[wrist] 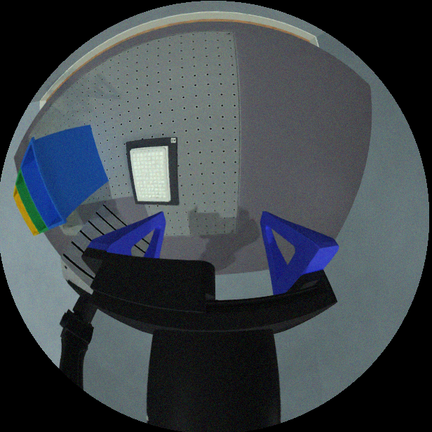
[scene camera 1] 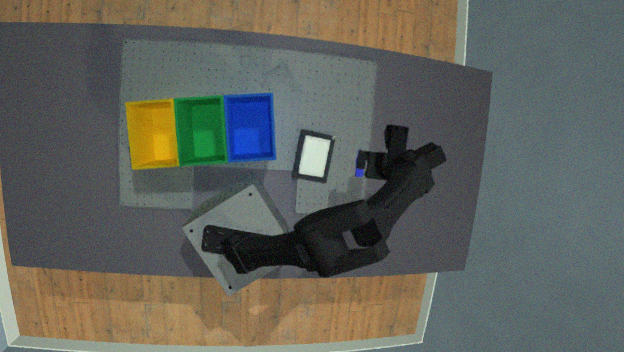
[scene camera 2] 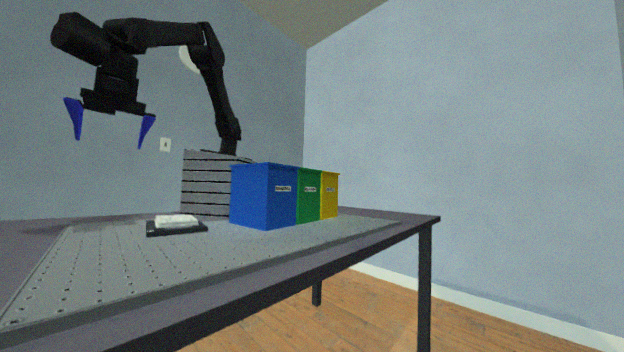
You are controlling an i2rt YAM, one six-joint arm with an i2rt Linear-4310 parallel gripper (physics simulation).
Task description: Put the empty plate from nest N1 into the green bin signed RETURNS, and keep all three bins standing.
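Frame: origin at the arm's base, x ahead, y left, z up, level; millimetres.
Where they show: gripper, fingertip midpoint: (scene camera 1: 372, 163) (scene camera 2: 110, 144); arm's base, link origin: (scene camera 1: 240, 243) (scene camera 2: 226, 157).
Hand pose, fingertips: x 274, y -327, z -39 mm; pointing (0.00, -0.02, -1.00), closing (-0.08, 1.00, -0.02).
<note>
Each offset is from my fingertips to the centre of the thing. Level surfaces: height alone.
The white plate {dx -24, dy +134, dz -177 mm} (scene camera 1: 315, 156) (scene camera 2: 176, 221) (wrist: 151, 175) lies flat in a dark rectangular nest {dx -24, dy +134, dz -188 mm} (scene camera 1: 312, 178) (scene camera 2: 175, 230) (wrist: 174, 172) to the right of the bins in scene camera 1. Its top shows a grid of small wells in the wrist view. The green bin {dx -4, dy +482, dz -106 mm} (scene camera 1: 201, 131) (scene camera 2: 309, 200) (wrist: 31, 206) stands upright between the blue bin {dx +28, dy +354, dz -106 mm} (scene camera 1: 250, 125) (scene camera 2: 250, 197) (wrist: 75, 170) and the yellow bin {dx -37, dy +609, dz -106 mm} (scene camera 1: 152, 132) (scene camera 2: 329, 200) (wrist: 24, 212), both upright. The bin signs are too blurred to read. My gripper (scene camera 2: 108, 143) (wrist: 212, 216) is open and empty, pointing down, high above the table and off to the plate's side.
The arm's base stands on a grey block (scene camera 1: 255, 210) (scene camera 2: 206, 185) close to the bins. The perforated board {dz -196 mm} (scene camera 1: 320, 80) (scene camera 2: 150, 270) (wrist: 207, 100) lies under the nest and bins on the dark table {dz -209 mm} (scene camera 1: 425, 100) (wrist: 300, 125).
</note>
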